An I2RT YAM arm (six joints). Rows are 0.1 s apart.
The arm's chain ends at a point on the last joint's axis. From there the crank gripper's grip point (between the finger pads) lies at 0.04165 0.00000 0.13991 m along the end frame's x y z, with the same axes.
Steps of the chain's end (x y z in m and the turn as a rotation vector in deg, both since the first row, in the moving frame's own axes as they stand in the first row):
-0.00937, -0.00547, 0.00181, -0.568, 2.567, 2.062
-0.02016, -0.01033, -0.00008, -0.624, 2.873, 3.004
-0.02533, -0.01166, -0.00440, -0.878, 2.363, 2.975
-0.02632, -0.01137, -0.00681, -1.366, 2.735, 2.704
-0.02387, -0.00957, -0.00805, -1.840, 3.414, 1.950
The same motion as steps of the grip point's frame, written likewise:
-0.00320, -0.00248, -0.00021, -0.568, 2.567, 2.062
-0.01330, -0.00645, -0.00236, -0.624, 2.873, 3.004
-0.01971, -0.00722, -0.00627, -0.878, 2.363, 2.975
-0.01982, -0.00594, -0.00902, -1.366, 2.735, 2.704
-0.01572, -0.00356, -0.01087, -1.840, 3.414, 1.950

